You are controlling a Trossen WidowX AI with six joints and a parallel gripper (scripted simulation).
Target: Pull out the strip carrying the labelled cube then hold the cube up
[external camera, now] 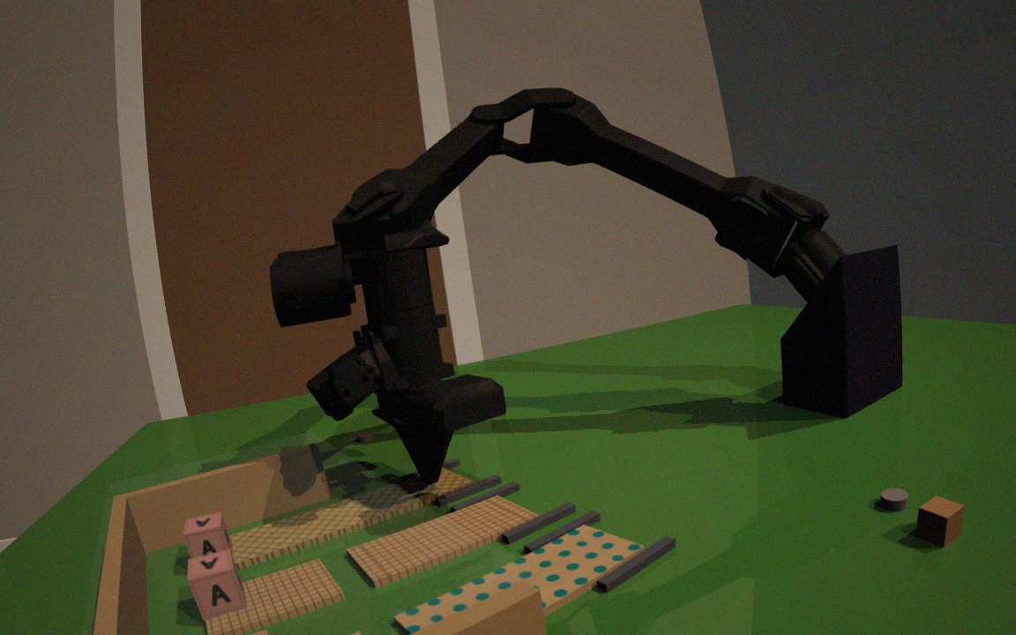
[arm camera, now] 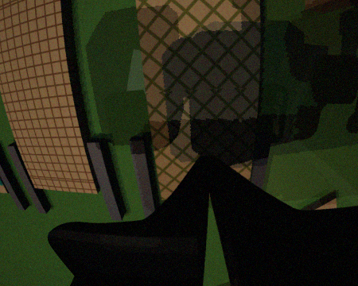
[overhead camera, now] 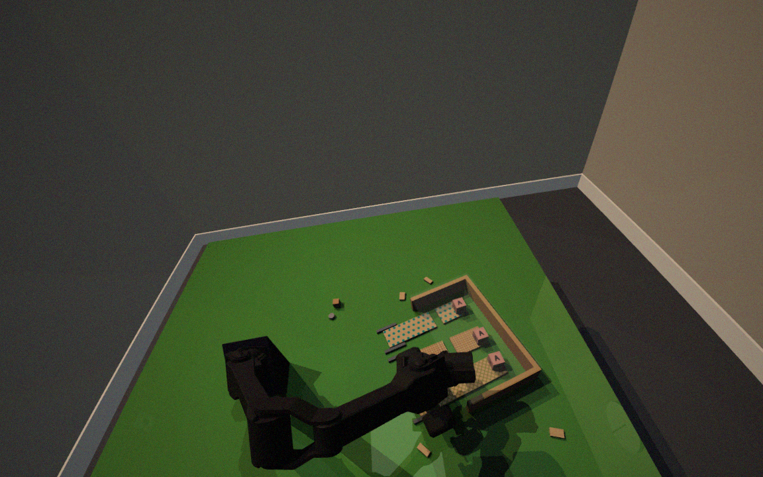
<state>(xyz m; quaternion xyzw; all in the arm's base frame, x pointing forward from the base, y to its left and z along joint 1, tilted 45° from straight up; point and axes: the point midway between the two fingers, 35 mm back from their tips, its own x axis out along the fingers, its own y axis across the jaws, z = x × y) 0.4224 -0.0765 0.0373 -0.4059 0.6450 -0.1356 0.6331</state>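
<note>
Right now the cross-hatched strip is 9 cm ahead of my gripper tip and 4 cm to the left of it.
</note>
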